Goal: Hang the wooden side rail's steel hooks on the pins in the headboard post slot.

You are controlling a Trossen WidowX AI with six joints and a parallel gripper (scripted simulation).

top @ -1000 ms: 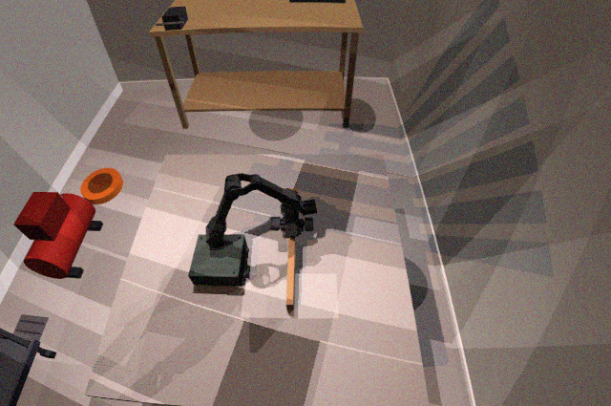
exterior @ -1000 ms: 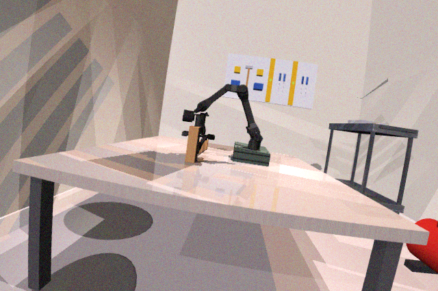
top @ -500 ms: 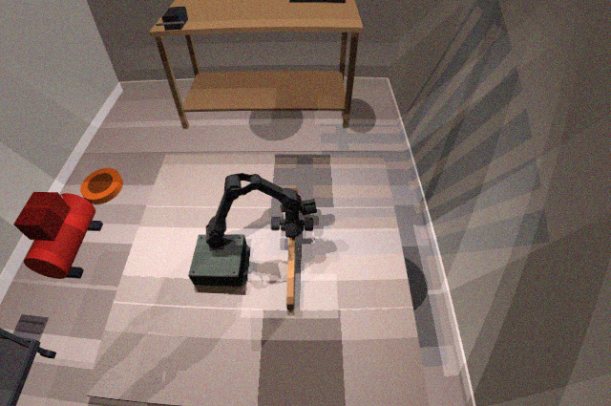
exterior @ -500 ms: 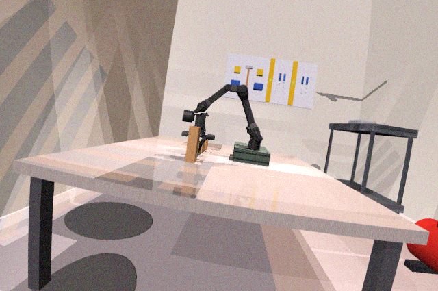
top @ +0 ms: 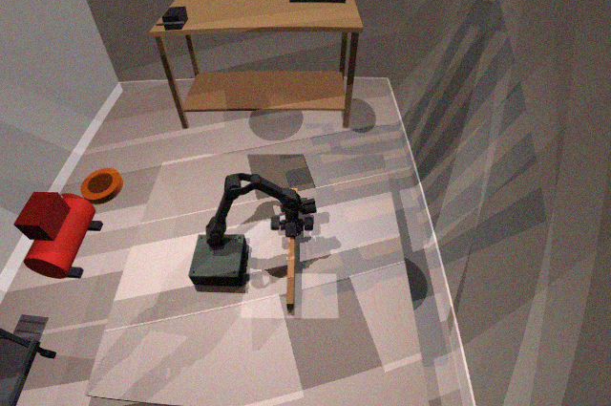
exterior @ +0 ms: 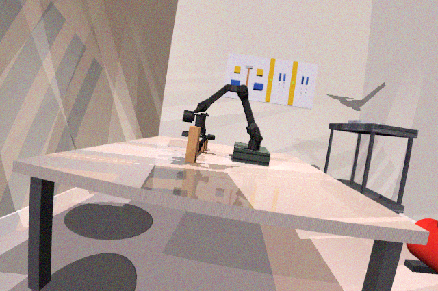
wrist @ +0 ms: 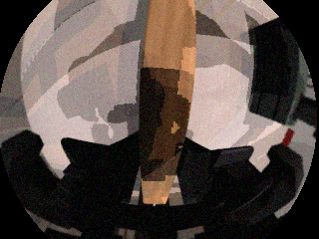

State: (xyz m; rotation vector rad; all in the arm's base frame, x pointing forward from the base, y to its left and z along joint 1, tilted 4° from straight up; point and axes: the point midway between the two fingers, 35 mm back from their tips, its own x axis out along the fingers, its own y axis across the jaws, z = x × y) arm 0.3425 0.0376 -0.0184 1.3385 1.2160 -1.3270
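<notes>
My gripper tip is 2 cm short of the wooden headboard post, 13 cm to the right of it and 4 cm below it.
</notes>
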